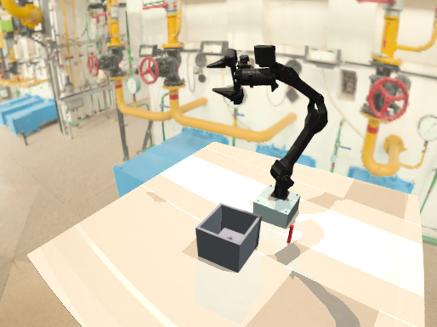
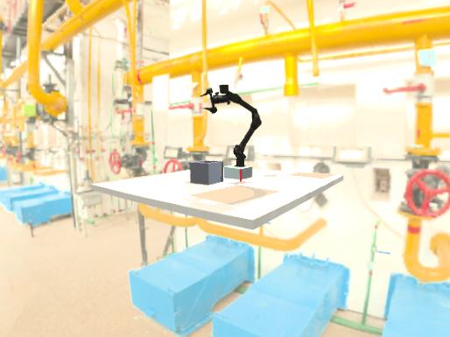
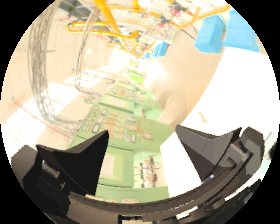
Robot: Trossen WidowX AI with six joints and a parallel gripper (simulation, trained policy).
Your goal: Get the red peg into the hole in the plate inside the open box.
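Now: gripper tip 1 cm short of the red peg, 34 cm to the right of it and 52 cm above it. From my gripper tip the other things lie so: plate: 15 cm ahead, 16 cm to the left, 51 cm below.
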